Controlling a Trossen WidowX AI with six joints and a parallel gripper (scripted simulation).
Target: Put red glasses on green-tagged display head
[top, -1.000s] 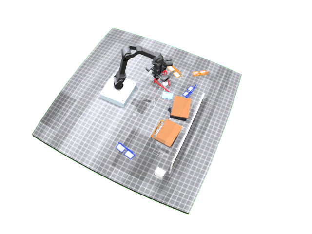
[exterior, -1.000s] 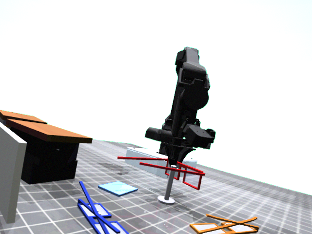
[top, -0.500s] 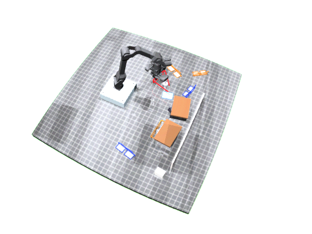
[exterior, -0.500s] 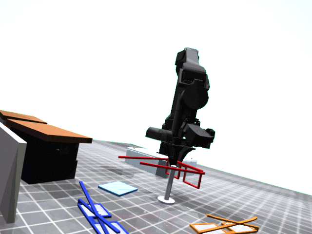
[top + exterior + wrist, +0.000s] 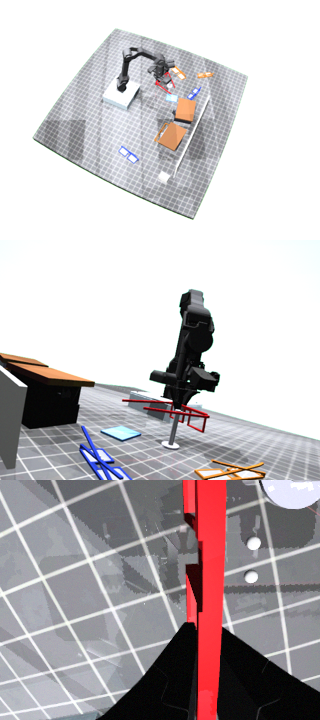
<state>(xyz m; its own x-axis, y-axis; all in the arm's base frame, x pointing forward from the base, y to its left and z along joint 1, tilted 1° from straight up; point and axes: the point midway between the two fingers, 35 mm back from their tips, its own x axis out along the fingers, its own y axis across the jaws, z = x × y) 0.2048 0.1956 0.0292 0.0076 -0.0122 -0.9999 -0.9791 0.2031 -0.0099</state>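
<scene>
My gripper tip is 70 mm short of the white post, 50 mm to the right of it and 40 mm above it. From my gripper tip the other things lie so: long white wall: 410 mm ahead, 250 mm to the right, 10 mm below; then light blue plate: 140 mm ahead, 40 mm to the right, 60 mm below; then white cube: 380 mm ahead, 620 mm to the right, 40 mm below.
</scene>
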